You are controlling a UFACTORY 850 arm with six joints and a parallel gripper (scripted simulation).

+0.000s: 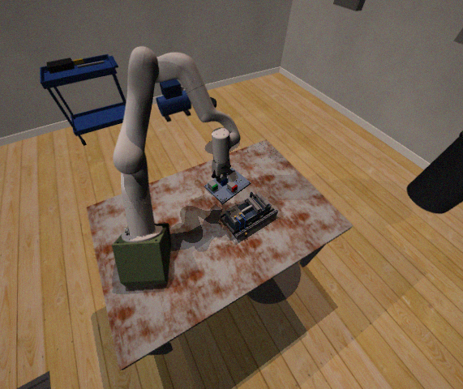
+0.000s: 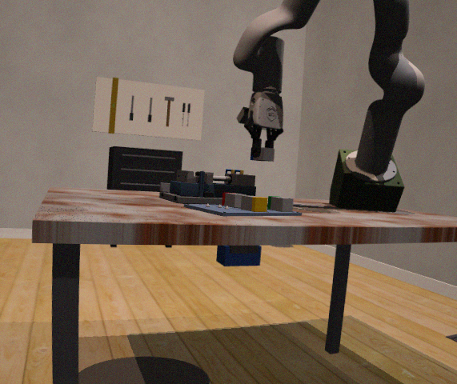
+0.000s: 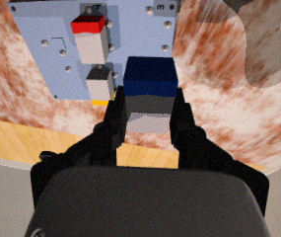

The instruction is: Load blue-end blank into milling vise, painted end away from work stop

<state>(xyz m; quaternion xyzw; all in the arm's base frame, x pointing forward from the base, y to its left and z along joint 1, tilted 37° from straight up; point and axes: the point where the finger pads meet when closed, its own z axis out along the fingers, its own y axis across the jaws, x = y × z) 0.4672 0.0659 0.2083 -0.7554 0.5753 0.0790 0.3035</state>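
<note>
My hand is 2 cm above the blue-ended blank. Also, from my hand: yellow-ended blank: 16 cm below, 12 cm to the left, 5 cm ahead; then green-ended blank: 16 cm below, 8 cm to the left, 3 cm behind; then red-ended blank: 16 cm below, 8 cm ahead, 3 cm to the left.
</note>
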